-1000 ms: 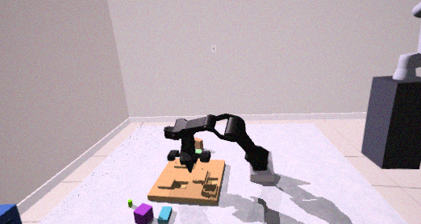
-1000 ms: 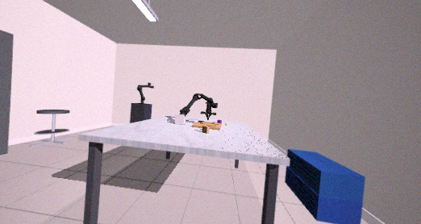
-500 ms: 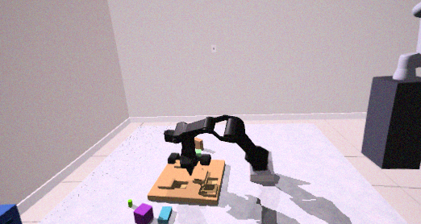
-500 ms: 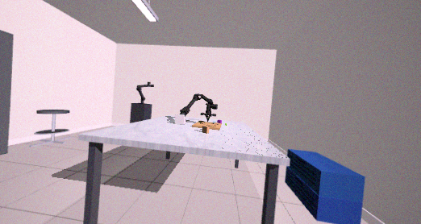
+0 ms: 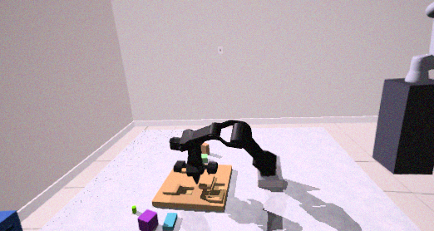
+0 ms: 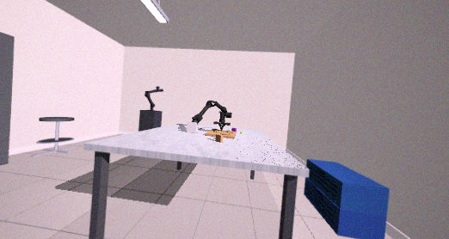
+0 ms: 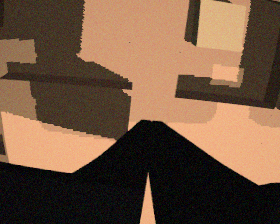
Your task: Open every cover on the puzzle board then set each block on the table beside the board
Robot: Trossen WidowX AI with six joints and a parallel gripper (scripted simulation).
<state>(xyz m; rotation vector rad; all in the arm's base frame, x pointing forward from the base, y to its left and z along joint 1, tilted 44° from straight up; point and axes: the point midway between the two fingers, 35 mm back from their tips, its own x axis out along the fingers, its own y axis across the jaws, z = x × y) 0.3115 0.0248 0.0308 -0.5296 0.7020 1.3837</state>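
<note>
Now: the tan wooden puzzle board 30 mm to the right of my gripper tip, 10 mm below it and 10 mm ahead of it.
</note>
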